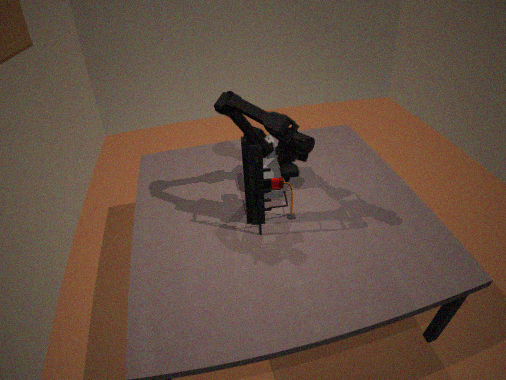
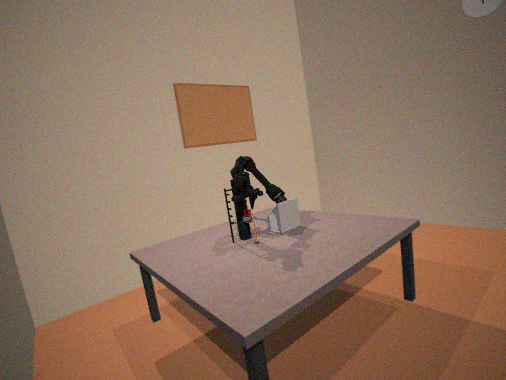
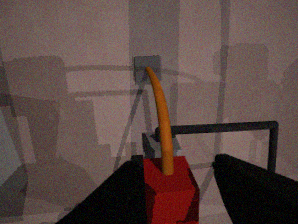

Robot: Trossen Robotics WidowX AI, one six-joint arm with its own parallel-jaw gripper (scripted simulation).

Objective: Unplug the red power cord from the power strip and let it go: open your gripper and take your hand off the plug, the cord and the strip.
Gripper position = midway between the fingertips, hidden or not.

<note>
In view: the gripper [image 1: 286,179].
The gripper is seen too in image 3 [image 3: 176,167].
</note>
